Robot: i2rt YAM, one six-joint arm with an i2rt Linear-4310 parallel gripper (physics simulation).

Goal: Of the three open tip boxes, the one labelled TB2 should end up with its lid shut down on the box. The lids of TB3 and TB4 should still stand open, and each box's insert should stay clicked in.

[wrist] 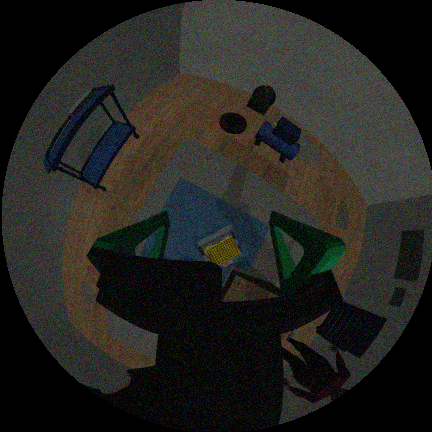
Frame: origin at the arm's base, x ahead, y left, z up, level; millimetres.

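Seen in the pictures: gripper, fingertip midpoint: [219, 216].
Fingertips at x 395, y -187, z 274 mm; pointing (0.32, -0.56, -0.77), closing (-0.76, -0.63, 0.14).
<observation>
A point is followed by its place in that frame.
My gripper [219, 216] @[z 274, x 395, y -187 mm] is open, its two green fingers wide apart at left and right, with no thing between the tips. One tip box [223, 251] @[z -136, x 264, y -152 mm] with a yellow insert shows beyond and below the fingertips, near the middle of the view. A pale grey edge, perhaps its raised lid [216, 237] @[z -120, x 322, y -176 mm], runs along its upper left side. The box stands on a blue mat [195, 210] @[z -193, x 447, y -207 mm]. Its label cannot be read in the dark, grainy picture, so I cannot tell which box it is. Two of the three boxes do not show; the black gripper body hides the lower part of the mat.
A brown open-topped container [250, 289] @[z -71, x 102, y -100 mm] shows partly at the lower right of the box. The mat lies on a grey table [192, 155] @[z -196, x 624, y -384 mm]. Farther off are a blue cart [111, 143], a blue machine [278, 141], a dark round object [233, 123] and a person in red [318, 375].
</observation>
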